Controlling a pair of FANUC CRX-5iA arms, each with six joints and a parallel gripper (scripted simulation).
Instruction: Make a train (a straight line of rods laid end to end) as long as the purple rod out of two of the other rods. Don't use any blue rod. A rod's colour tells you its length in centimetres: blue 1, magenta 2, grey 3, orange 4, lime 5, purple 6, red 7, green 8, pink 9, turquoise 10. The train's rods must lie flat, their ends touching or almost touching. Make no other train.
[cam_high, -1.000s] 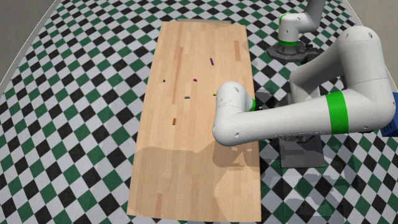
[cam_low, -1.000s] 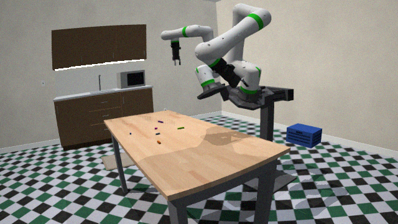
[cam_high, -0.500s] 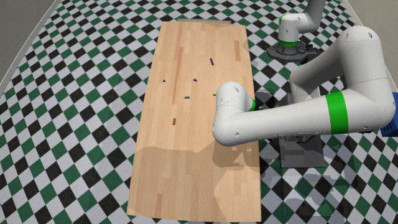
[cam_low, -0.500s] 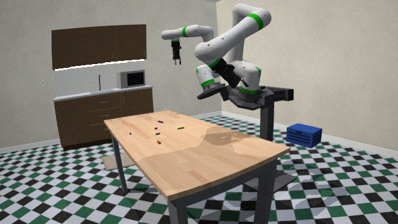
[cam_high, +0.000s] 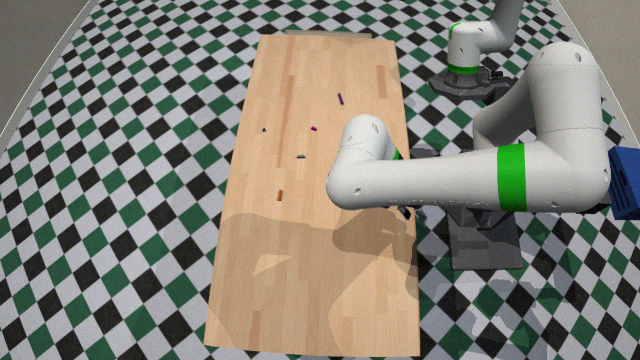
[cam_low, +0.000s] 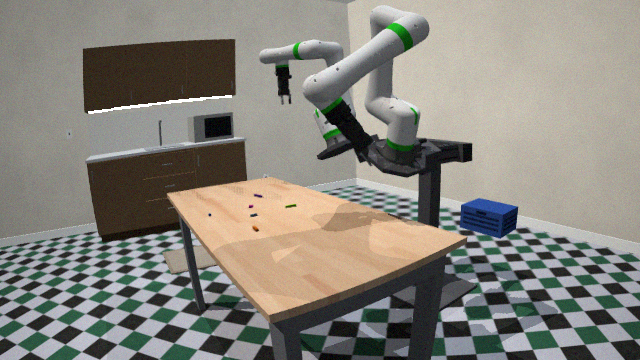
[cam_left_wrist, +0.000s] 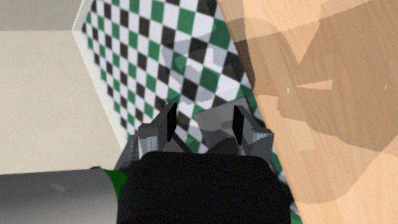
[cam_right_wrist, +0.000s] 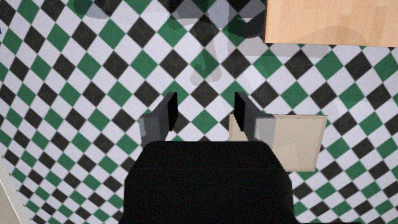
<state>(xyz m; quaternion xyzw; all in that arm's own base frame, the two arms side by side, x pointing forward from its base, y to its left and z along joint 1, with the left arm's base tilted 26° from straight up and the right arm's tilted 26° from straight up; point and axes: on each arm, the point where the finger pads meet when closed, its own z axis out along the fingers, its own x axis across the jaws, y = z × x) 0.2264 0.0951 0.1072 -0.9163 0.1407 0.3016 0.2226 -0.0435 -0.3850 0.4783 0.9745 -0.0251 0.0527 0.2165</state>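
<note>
My left gripper is now 20 cm short of the lime rod, 34 cm to the left of it and 23 cm above it. Also, from my left hand: magenta rod (35 cm ahead, 44 cm to the right, 23 cm below); orange rod (44 cm ahead, 12 cm to the right, 23 cm below); grey rod (39 cm ahead, 30 cm to the right, 23 cm below).
</note>
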